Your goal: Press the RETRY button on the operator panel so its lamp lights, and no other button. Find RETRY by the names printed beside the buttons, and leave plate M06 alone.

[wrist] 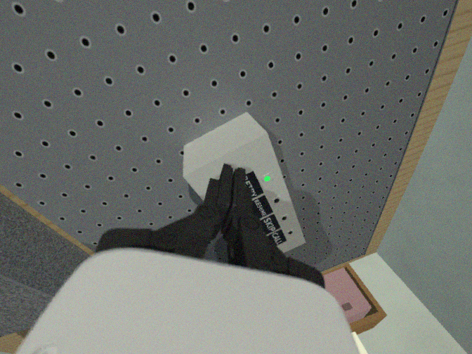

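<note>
The white operator panel (pixel 232 143) is mounted on the pegboard. Dark name labels run down its face: RETRY (pixel 253 186), RESUME (pixel 260 206), SKIP (pixel 270 223) and CALL (pixel 278 237). A lamp (pixel 267 178) beside the RETRY label glows green. The small lamps beside the other labels are dark. My gripper (pixel 229 180) is shut and empty, with its tips over the panel just left of the RETRY label. The buttons are hidden behind the fingers, so contact cannot be seen. Plate M06 cannot be made out.
The grey perforated pegboard (pixel 125 100) surrounds the panel. Its wooden edge (pixel 430 105) runs down the right side. A wooden tray (pixel 374 320) with a pink block (pixel 342 287) is at the lower right.
</note>
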